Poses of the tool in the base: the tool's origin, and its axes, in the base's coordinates. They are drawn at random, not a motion.
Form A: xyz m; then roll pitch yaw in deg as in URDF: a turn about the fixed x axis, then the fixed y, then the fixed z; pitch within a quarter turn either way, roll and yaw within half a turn.
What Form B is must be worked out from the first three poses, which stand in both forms.
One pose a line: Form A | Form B
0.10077 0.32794 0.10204 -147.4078 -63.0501 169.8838 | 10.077 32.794 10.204 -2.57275 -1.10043 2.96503
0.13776 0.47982 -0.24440 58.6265 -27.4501 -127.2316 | 13.776 47.982 -24.440 1.02323 -0.47909 -2.22061
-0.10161 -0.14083 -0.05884 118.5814 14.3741 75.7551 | -10.161 -14.083 -5.884 2.06964 0.25088 1.32218
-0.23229 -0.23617 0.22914 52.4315 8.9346 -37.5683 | -23.229 -23.617 22.914 0.91510 0.15594 -0.65569
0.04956 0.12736 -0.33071 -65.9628 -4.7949 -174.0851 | 4.956 12.736 -33.071 -1.15127 -0.08369 -3.03836
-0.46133 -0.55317 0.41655 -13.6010 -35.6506 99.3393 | -46.133 -55.317 41.655 -0.23738 -0.62222 1.73380
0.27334 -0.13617 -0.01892 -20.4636 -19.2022 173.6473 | 27.334 -13.617 -1.892 -0.35716 -0.33514 3.03072
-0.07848 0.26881 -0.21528 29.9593 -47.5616 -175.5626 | -7.848 26.881 -21.528 0.52289 -0.83011 -3.06415
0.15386 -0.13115 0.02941 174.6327 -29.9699 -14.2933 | 15.386 -13.115 2.941 3.04792 -0.52307 -0.24947
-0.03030 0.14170 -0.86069 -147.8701 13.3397 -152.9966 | -3.030 14.170 -86.069 -2.58082 0.23282 -2.67029
